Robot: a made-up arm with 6 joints.
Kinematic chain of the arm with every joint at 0, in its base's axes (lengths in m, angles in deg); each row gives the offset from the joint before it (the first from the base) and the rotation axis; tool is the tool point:
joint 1: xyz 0 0 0.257 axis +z
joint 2: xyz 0 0 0 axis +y
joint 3: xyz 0 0 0.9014 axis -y
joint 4: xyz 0 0 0 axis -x
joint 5: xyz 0.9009 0 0 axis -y
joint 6: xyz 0 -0.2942 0 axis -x
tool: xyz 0 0 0
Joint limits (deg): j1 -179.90..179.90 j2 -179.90..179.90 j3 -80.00..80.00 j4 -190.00..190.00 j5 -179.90..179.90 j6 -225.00..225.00
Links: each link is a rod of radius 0.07 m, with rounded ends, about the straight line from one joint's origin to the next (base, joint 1, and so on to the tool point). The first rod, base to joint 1, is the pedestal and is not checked.
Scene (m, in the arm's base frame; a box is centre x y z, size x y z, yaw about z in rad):
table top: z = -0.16
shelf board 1: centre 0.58 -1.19 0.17 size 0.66 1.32 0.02 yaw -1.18
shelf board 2: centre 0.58 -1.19 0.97 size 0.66 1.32 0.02 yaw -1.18
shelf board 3: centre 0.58 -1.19 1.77 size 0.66 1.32 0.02 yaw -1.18
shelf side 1: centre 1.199 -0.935 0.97 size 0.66 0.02 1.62 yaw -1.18
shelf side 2: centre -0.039 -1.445 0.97 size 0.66 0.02 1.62 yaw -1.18
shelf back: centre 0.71 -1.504 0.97 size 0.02 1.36 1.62 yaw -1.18
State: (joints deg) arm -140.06 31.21 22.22 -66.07 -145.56 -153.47
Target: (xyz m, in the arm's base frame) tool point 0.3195 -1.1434 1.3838
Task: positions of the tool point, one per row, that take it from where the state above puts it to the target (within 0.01 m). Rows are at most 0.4 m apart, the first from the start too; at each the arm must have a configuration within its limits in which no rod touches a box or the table.
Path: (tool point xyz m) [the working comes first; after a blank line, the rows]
Joints at the target: -72.32 18.02 52.47 -81.62 -145.56 -153.47
Straight joint move there: touches shelf side 2.

1: -0.8353 -0.9318 0.8027
2: -0.5530 -1.0171 0.9726
3: -0.2729 -1.0046 1.1283
4: -0.0290 -0.9028 1.2664
5: 0.1501 -0.7321 1.3837
6: 0.2021 -0.8716 1.4091
7: 0.2590 -1.0101 1.4091
8: 0.3195 -1.1434 1.3838

